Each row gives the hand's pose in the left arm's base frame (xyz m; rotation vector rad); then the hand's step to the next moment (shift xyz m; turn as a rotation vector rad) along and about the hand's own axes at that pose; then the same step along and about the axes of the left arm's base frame.
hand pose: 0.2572 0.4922 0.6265 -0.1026 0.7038 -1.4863
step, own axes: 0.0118 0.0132 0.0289 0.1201 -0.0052 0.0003
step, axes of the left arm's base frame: 0.0247 -0.0196 0.0125 -0.0131 -0.1122 -0.0412
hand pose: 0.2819 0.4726 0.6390 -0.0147 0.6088 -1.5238
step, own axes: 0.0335 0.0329 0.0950 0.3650 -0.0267 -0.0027
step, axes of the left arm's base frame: 0.0640 -0.0628 0.0565 -0.0512 -0.3405 -0.1241
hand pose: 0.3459 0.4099 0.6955 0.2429 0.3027 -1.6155
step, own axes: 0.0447 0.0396 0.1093 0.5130 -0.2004 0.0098
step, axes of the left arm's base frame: 0.0394 -0.0812 0.0859 -0.2341 -0.4743 -0.1539
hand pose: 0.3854 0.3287 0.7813 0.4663 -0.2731 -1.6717
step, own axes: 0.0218 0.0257 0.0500 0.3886 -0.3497 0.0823
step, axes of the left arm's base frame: -0.0020 -0.0297 0.0524 -0.3866 -0.3347 -0.1364
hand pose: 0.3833 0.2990 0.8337 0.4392 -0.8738 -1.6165
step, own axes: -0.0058 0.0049 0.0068 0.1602 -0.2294 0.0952
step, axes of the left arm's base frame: -0.0001 0.0074 0.0070 -0.2595 -0.1169 -0.0796
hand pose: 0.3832 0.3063 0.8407 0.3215 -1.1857 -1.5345
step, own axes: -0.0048 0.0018 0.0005 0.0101 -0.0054 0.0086
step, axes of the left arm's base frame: 0.0024 0.0046 -0.0001 -0.0130 -0.0050 0.0035
